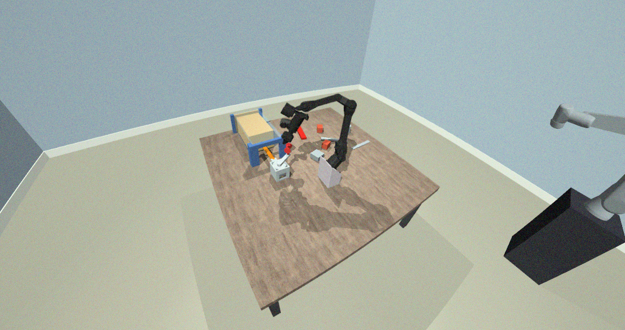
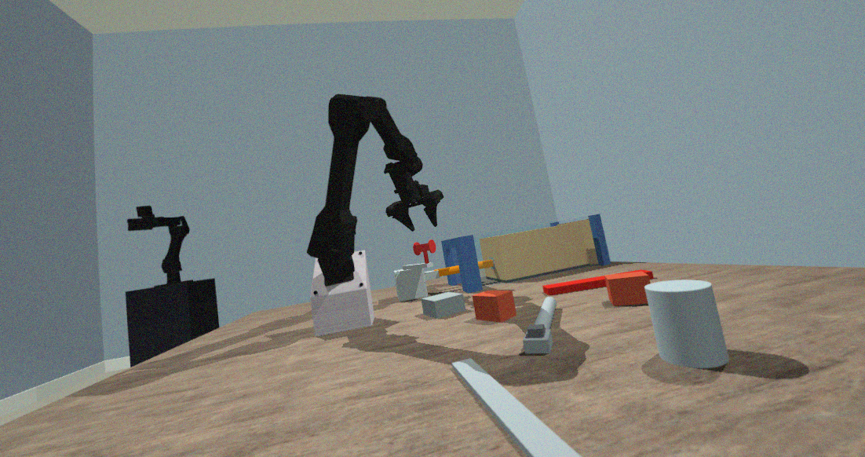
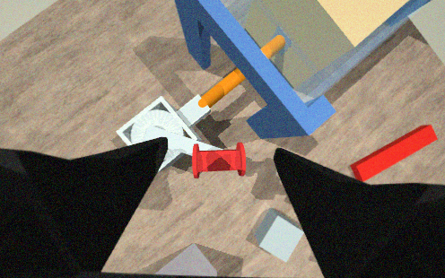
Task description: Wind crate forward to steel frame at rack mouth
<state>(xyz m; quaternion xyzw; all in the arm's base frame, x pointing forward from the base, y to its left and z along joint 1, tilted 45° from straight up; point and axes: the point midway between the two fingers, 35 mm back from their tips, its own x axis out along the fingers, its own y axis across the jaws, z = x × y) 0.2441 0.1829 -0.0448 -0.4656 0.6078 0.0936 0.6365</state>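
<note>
My gripper tip is now 7 cm above the red knob, 1 cm to the left of it and 1 cm past it. Round my gripper tip: blue steel frame: 10 cm below, 10 cm ahead, 7 cm to the left; then winch handle: 10 cm below, 3 cm behind, 2 cm to the left; then grey winch: 17 cm below, 8 cm behind, 7 cm to the left.
</note>
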